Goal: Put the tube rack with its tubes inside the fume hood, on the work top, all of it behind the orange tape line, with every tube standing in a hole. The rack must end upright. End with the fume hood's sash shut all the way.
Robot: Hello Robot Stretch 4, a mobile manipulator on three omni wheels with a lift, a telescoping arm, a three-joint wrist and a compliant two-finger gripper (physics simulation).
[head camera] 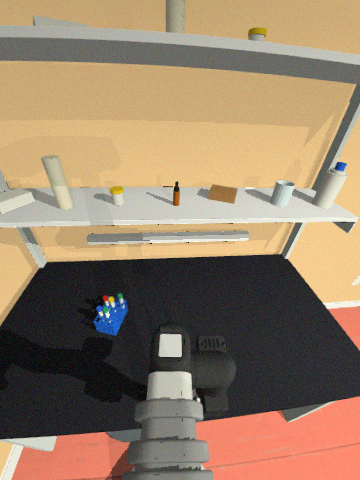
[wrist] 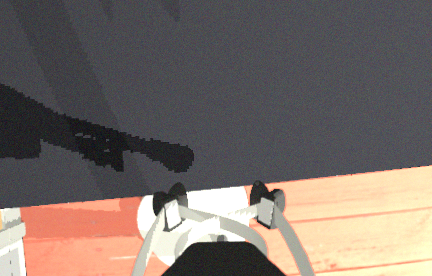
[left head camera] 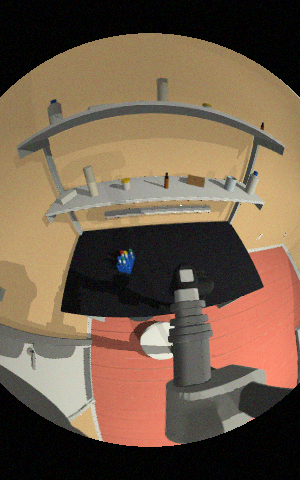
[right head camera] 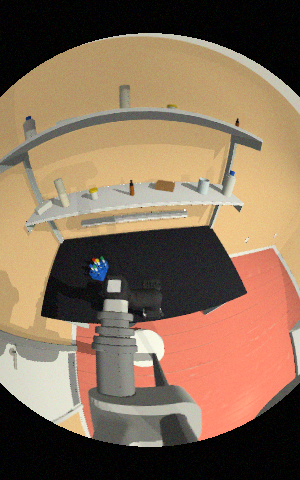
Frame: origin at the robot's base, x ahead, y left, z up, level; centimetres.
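Seen in the pictures: gripper, fingertip midpoint: (wrist: 218,197); robot's base, link origin: (wrist: 197,205) (left head camera: 160,339) (right head camera: 143,346).
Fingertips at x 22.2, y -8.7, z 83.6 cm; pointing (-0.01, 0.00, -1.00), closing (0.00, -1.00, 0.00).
Pixels of each thing's top centre, then the offset from my fingertips to it. Level surfaces: height alone.
- blue tube rack, top centre: (head camera: 110,310) (left head camera: 124,258) (right head camera: 97,266) dx +32.7, dy +34.4, dz -2.5 cm
- black bench top, surface height: dz -10.1 cm
- brown bottle, top centre: (head camera: 176,182) dx +55.6, dy +7.7, dz +44.8 cm
- beige cylinder, top centre: (head camera: 49,157) (left head camera: 86,166) (right head camera: 57,179) dx +51.9, dy +49.3, dz +53.4 cm
- glass beaker, top centre: (head camera: 285,182) (right head camera: 204,179) (left head camera: 231,177) dx +60.1, dy -36.2, dz +44.6 cm
The blue tube rack (head camera: 107,326) (left head camera: 126,266) (right head camera: 99,273) stands upright on the black bench top (head camera: 260,310) (left head camera: 200,245) (right head camera: 185,255), left of the arm. Several tubes with red, yellow, green and blue caps stand in it; their lower ends are too small to judge. My gripper (wrist: 218,197) is open and empty, near the bench's front edge and in front of the rack, to its right. The rack does not show in the wrist view. In the head camera view the arm and wrist hide the fingertips. The fume hood, its sash and the orange tape line do not show in these views.
A grey shelf (head camera: 150,210) above the bench's back holds a brown bottle (head camera: 176,196), a beige cylinder (head camera: 59,182), a glass beaker (head camera: 283,193) and other things. An upper shelf (head camera: 200,52) hangs over it. A white door (left head camera: 55,370) is at the lower left.
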